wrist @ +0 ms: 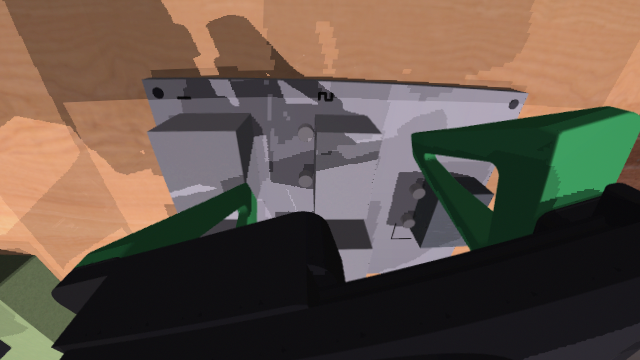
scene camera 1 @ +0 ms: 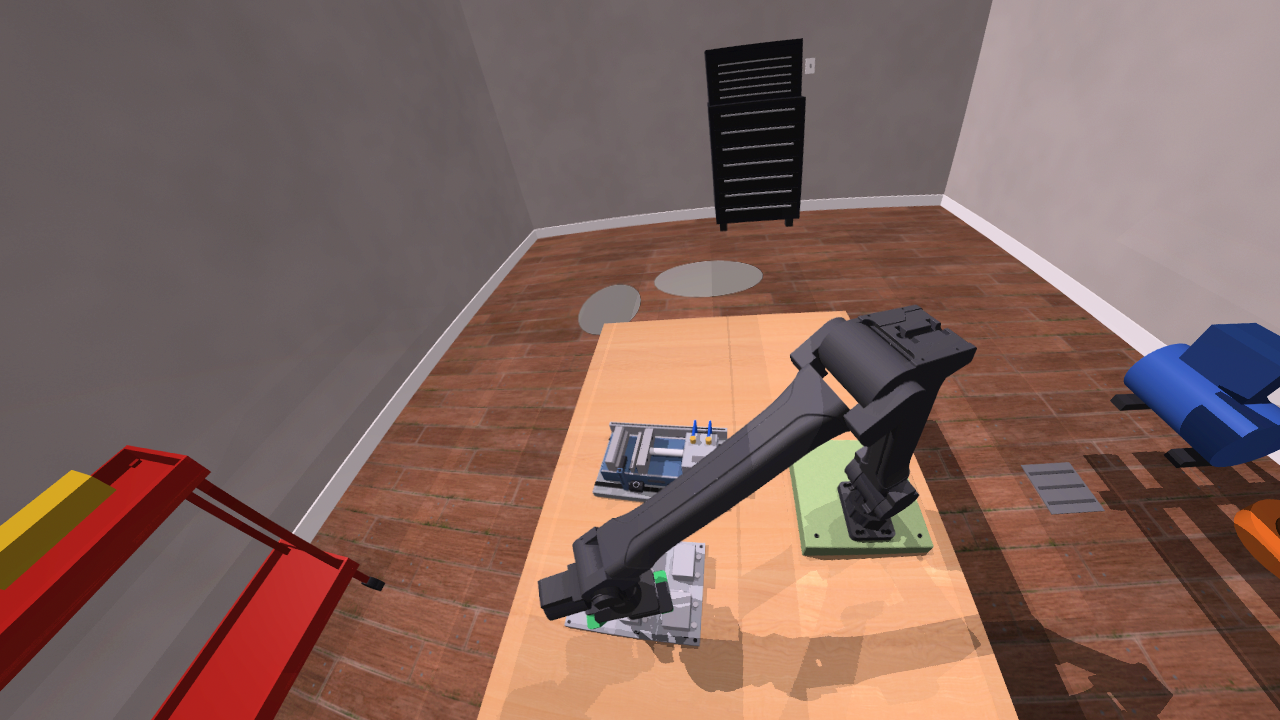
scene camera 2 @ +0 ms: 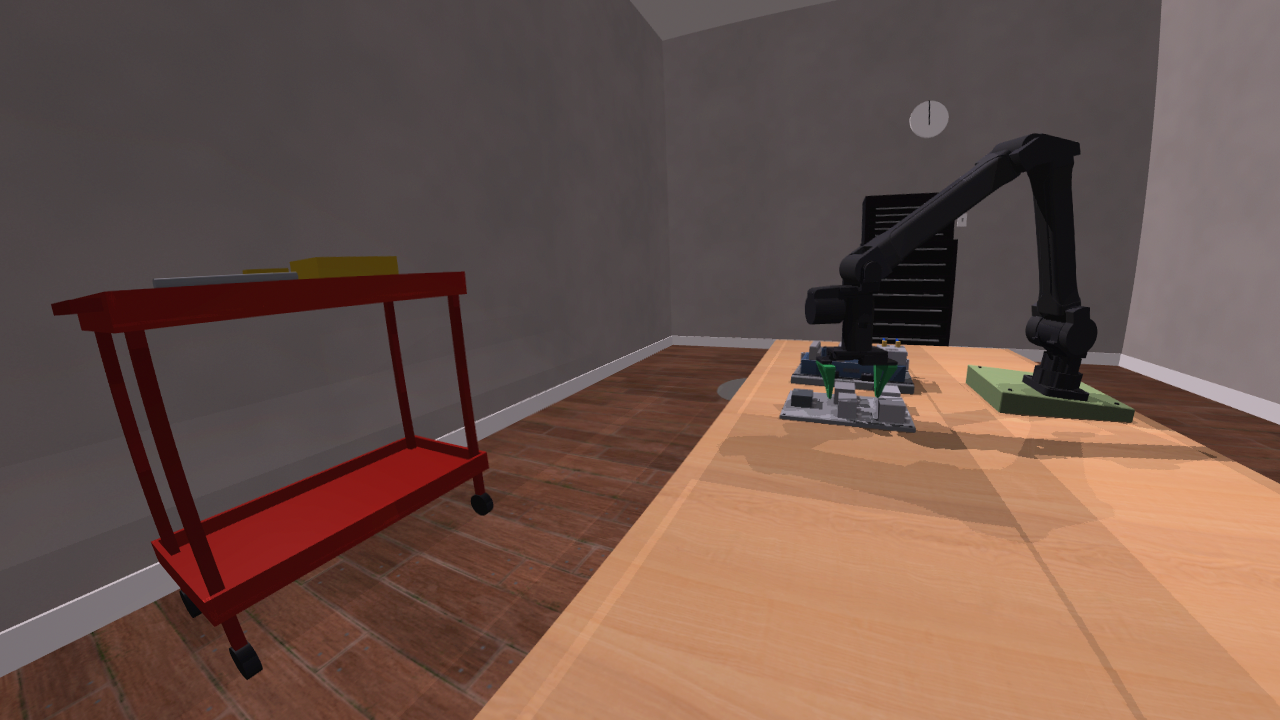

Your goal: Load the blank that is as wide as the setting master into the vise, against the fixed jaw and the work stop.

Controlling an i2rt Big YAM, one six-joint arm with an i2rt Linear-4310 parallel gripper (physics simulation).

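Places are measured from the arm's base along level axes (x ahead, y left, z up), in centimetres.
Pixels of known places: gripper, between the fingertips: (wrist: 329,169) (scene camera 1: 635,609) (scene camera 2: 853,397); arm's base, origin of its link: (scene camera 1: 863,511) (scene camera 2: 1052,390).
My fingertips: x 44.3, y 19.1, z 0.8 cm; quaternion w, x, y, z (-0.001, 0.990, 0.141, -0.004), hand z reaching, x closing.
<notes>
For each thing: its top centre in the pictures, then the offset to it from my fingertips. Level surfaces: height alone.
- grey plate, centre of its top: (wrist: 336,204) (scene camera 1: 637,584) (scene camera 2: 845,406) dx +1.0, dy -5.5, dz -3.8 cm
- wide grey block, centre of its top: (wrist: 204,180) (scene camera 1: 676,608) (scene camera 2: 891,400) dx -7.3, dy -0.6, dz -0.2 cm
- narrower block, centre of its top: (wrist: 344,181) (scene camera 2: 847,397) dx +1.0, dy -1.0, dz -0.2 cm
- dark block, centre of its top: (wrist: 455,223) (scene camera 2: 802,392) dx +10.2, dy -5.9, dz -1.3 cm
- vise, centre of its top: (scene camera 1: 657,444) (scene camera 2: 853,344) dx -2.0, dy -33.0, dz +5.3 cm
- wooden table, height of its surface: dz -4.6 cm
My gripper (scene camera 1: 626,598) (scene camera 2: 853,396) (wrist: 329,169) is open and empty, its green fingers over the grey plate (scene camera 2: 810,417) (wrist: 410,105). On the plate, a wide grey block (scene camera 2: 891,411) (wrist: 195,160) is by mark 1. A narrower block (scene camera 2: 848,408) (wrist: 345,175) is by mark 2, between the fingertips as the wrist view sees them. Another block (wrist: 352,234) is behind it, partly hidden by the gripper. A dark block (scene camera 2: 802,398) (wrist: 426,217) stands by two pins, partly behind the right finger. Which is the setting master is unclear. The vise (scene camera 1: 643,450) (scene camera 2: 812,368) stands behind the plate, its jaws apart.
The arm stands on a green base (scene camera 1: 814,501) (scene camera 2: 993,390) to the right of the vise and plate. The wooden table (scene camera 1: 662,376) (scene camera 2: 805,537) carries them all. A red cart (scene camera 2: 358,288) stands off the table's left side. The forearm hides part of the vise in scene camera 1.
</notes>
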